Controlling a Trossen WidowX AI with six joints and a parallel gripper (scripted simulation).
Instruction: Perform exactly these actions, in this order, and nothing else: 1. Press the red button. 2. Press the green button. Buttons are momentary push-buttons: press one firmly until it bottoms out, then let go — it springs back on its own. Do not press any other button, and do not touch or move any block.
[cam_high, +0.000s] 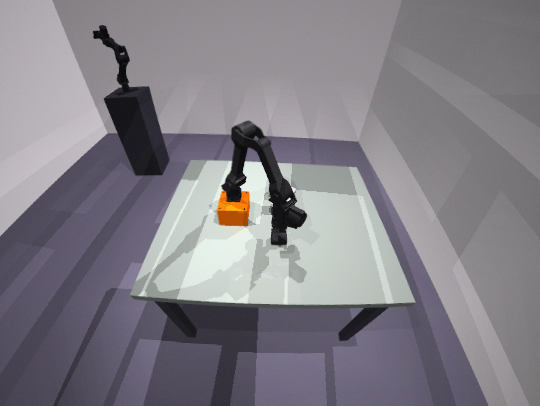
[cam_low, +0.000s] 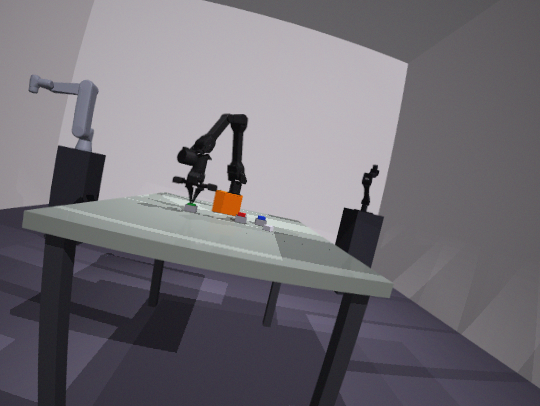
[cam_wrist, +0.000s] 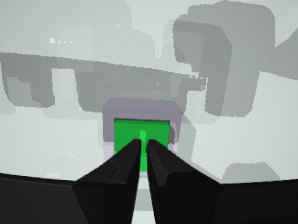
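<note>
Right now the green button is 1 cm below my gripper tip. Round my gripper tip: red button: 3 cm ahead, 22 cm to the left; then blue button: 31 cm to the left; then small pale block: 11 cm ahead, 33 cm to the left, 2 cm below.
</note>
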